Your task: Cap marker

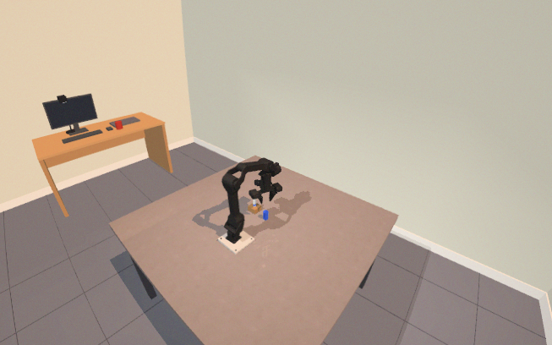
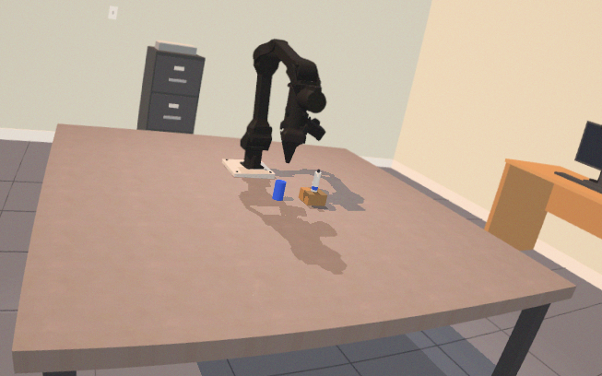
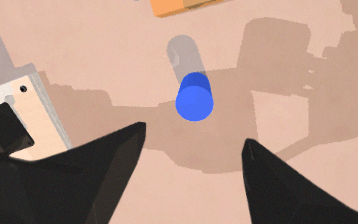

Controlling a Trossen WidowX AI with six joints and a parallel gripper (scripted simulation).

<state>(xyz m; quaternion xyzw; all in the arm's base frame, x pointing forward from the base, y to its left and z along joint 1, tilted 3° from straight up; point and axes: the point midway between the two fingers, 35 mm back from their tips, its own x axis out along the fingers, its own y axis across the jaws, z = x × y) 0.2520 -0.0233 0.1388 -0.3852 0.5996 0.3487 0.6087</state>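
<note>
Right now my gripper tip is 90 mm above the blue cap. The rest, counted from my gripper tip: holder block (20 mm ahead, 100 mm to the left, 100 mm below).
</note>
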